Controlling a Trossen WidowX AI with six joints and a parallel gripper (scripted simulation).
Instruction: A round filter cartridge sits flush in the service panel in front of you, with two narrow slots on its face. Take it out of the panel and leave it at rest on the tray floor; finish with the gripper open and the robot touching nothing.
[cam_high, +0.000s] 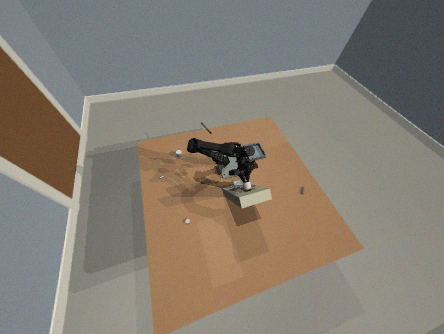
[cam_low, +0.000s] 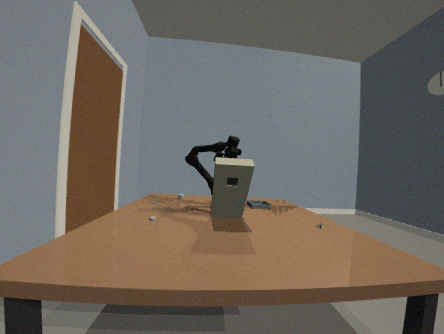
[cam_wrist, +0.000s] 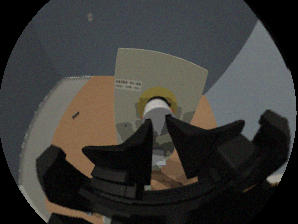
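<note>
The service panel lies 10 cm below my gripper tip. The rest, counted from my gripper tip: round filter cartridge (1 cm below, 1 cm ahead); tray (38 cm behind, 29 cm to the left, 26 cm below).
</note>
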